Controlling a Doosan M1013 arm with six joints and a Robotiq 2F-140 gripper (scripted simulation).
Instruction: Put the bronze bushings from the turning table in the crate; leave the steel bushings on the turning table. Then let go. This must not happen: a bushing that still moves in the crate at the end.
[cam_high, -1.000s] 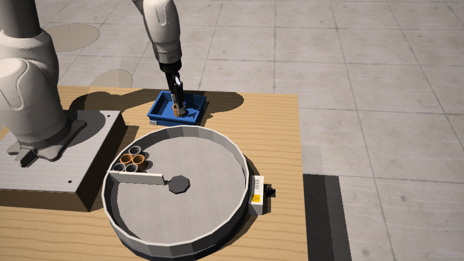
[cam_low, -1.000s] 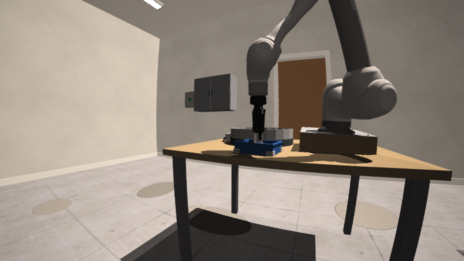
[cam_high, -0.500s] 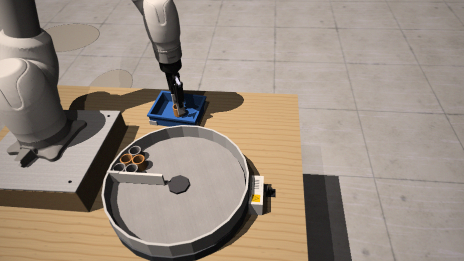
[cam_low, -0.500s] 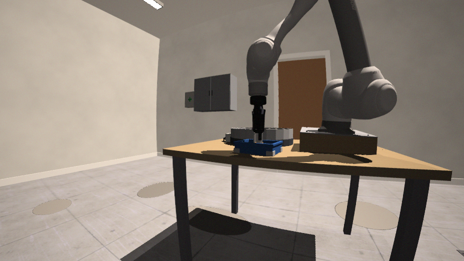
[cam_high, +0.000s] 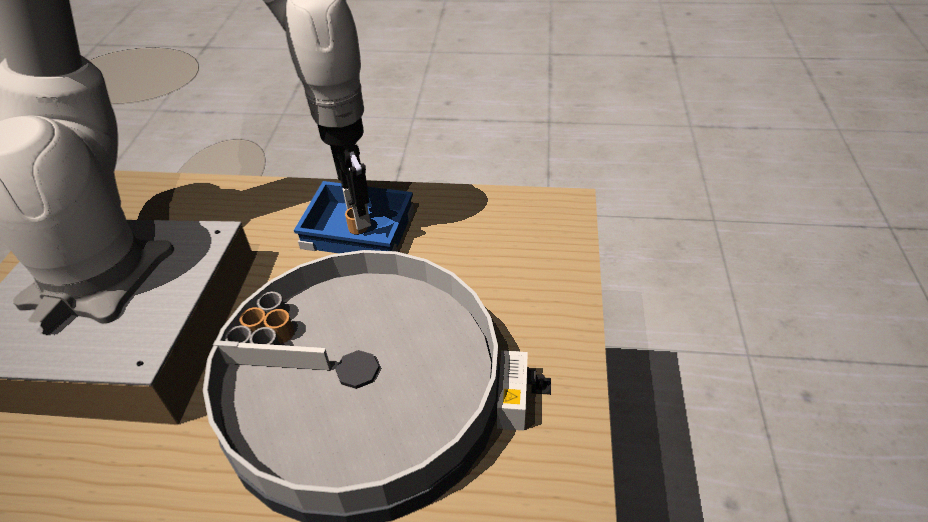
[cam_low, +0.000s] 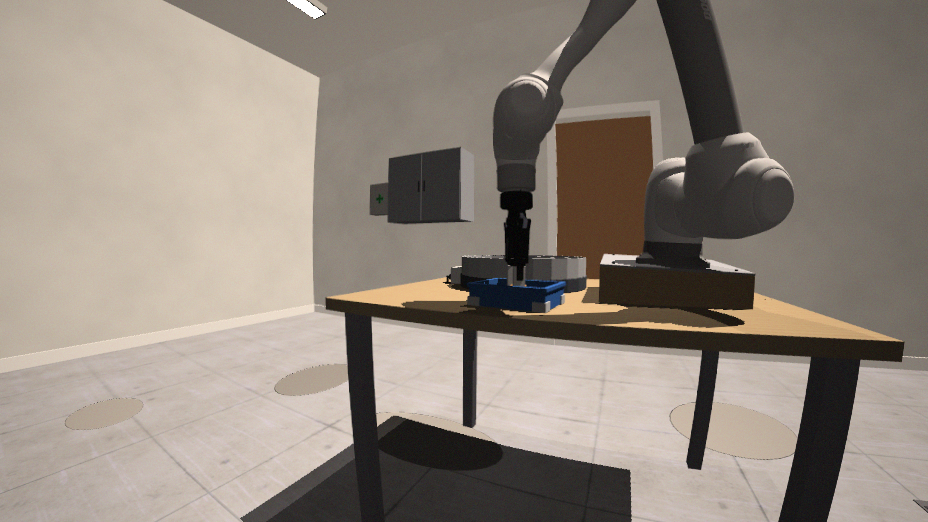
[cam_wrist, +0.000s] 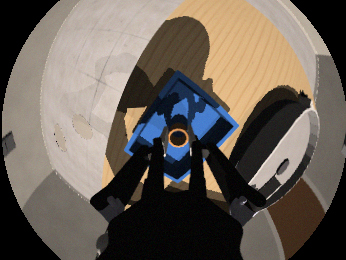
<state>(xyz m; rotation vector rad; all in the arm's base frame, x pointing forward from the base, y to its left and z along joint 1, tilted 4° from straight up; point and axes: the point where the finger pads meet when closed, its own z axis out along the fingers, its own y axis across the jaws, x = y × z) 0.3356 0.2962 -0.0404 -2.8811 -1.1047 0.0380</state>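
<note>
My gripper is now 3 cm above the blue crate. The rest, counted from my hand: round grey turning table 35 cm to the right, 13 cm ahead.
</note>
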